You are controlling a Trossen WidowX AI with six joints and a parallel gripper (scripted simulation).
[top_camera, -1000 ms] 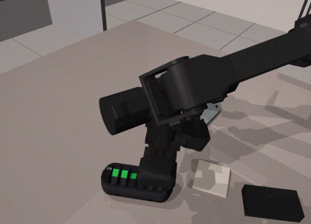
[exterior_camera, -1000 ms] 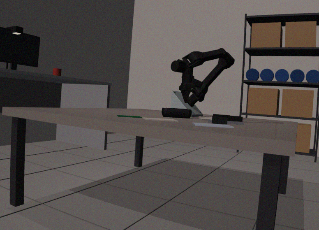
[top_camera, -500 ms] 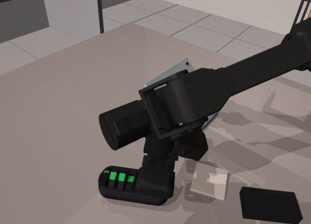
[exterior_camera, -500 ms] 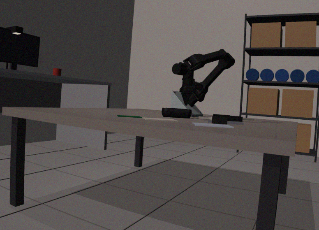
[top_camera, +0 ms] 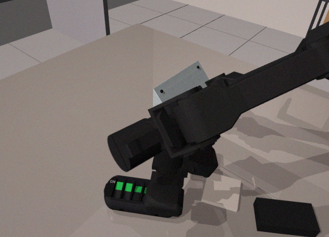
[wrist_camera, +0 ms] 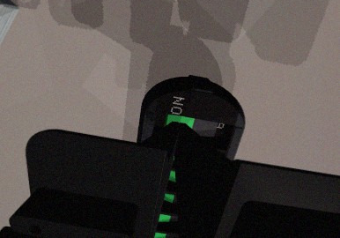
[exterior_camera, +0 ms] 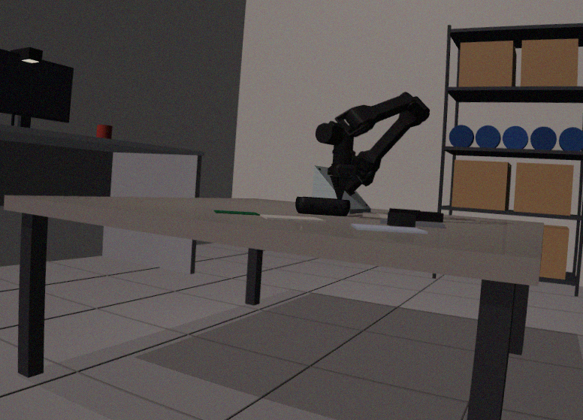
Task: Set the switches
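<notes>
The beige square tile lies 9 cm to the left of my gripper tip, 9 cm behind it and 4 cm below it. The rest, counted from my gripper tip: black block (23 cm to the left, 10 cm behind, 3 cm below); pale sheet (36 cm ahead, 21 cm to the left, 4 cm below); thin green strip (29 cm ahead, 19 cm to the right, 4 cm below).
</notes>
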